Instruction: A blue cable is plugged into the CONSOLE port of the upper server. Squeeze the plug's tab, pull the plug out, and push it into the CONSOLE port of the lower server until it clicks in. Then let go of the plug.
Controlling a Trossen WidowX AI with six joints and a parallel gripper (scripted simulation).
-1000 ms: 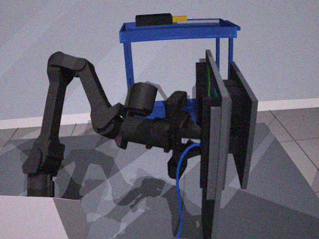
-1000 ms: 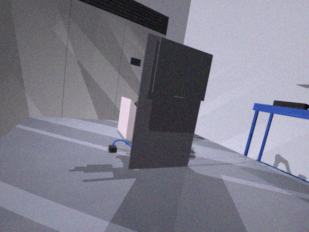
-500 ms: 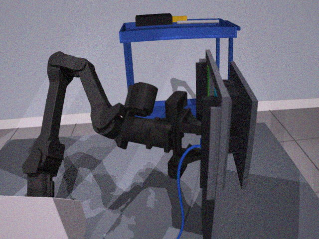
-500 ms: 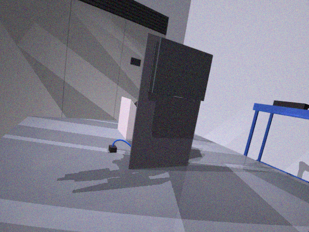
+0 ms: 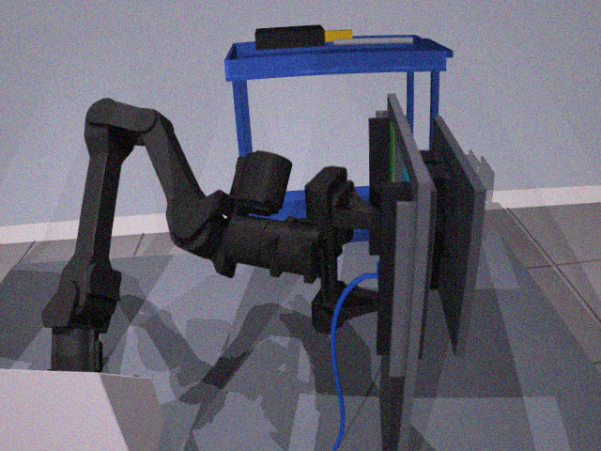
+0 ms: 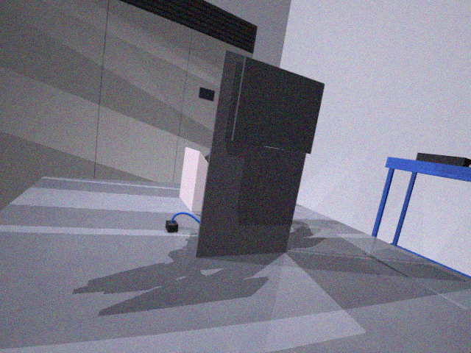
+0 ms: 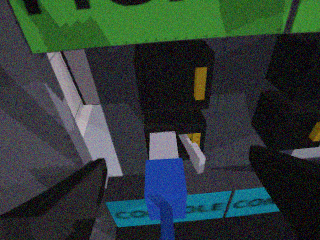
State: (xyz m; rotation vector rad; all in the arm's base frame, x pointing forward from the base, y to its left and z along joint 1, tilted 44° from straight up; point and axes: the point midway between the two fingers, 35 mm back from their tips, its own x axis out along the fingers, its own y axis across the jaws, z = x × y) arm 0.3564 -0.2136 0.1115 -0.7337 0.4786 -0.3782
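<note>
Now: gripper tip 1 cm short of the blue plug. The rest, counted from my gripper tip: black block (35 cm below, 21 cm behind, 12 cm to the right).
</note>
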